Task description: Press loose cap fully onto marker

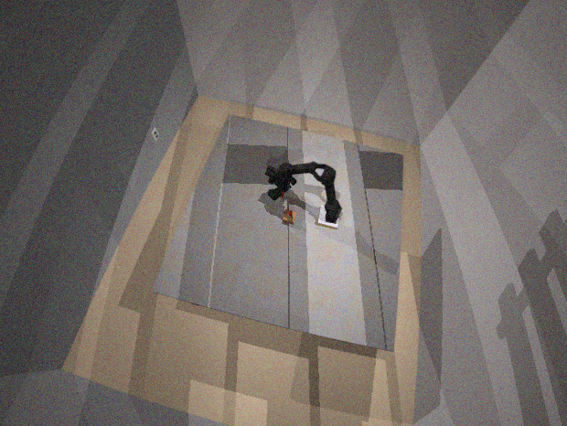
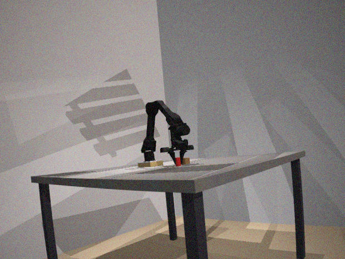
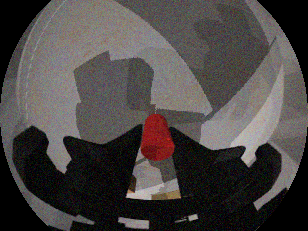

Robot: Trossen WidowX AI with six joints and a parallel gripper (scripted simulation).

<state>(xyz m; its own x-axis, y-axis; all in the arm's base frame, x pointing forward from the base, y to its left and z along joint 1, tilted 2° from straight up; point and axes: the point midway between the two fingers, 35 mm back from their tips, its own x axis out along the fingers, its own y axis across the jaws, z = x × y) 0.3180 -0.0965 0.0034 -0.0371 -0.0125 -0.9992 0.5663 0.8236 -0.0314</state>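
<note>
Right now the tan holder block is 80 mm behind my gripper tip, 140 mm to the left of it and 10 mm above it. Also, from my gripper tip: red cap: 10 mm above.
</note>
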